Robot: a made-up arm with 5 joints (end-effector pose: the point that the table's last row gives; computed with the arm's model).
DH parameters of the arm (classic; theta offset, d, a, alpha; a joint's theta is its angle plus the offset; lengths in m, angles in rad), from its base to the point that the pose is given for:
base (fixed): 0 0.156 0 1.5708
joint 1: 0 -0.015 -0.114 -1.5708
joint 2: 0 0.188 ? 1.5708
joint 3: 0 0.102 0.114 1.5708
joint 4: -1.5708 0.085 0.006 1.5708
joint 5: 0 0.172 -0.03 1.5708
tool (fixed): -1.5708 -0.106 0 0
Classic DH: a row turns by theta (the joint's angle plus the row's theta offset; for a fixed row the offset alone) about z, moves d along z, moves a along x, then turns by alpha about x.
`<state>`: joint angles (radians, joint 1 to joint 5).
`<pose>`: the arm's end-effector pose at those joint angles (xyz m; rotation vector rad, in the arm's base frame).
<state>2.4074 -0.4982 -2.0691 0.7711 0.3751</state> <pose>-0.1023 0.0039 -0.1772 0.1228 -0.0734 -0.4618</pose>
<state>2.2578 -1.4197 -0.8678 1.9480 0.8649</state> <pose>-0.0185 -0.0316 0.1237 1.2946 1.0247 -0.7571</pose>
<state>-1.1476 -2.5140 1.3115 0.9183 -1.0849</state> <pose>0.0837 -0.2188 0.5102 -1.4574 -1.3815 -0.3455</pose>
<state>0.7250 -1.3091 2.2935 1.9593 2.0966</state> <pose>-0.2023 0.0057 0.3472 1.3860 -0.4344 -2.3291</pose>
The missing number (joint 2, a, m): 0.103
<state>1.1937 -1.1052 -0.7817 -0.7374 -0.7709</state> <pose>-0.1989 -0.0075 -0.0857 1.4599 -0.6388 0.3333</pose>
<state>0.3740 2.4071 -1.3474 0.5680 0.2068</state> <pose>-0.0898 -0.0082 0.3372 -1.9541 -0.2229 1.2376</pose>
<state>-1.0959 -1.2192 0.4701 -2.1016 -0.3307</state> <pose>-0.0159 -0.4125 0.4068 0.3083 1.2074 0.8610</pose>
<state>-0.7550 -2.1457 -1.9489 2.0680 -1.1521</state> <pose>-0.0301 0.1320 0.1694 1.1023 -0.7719 1.8920</pose>
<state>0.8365 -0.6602 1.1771 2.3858 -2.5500</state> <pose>-0.3163 -0.1659 0.4930 -0.2322 1.4640 -0.3524</pose>
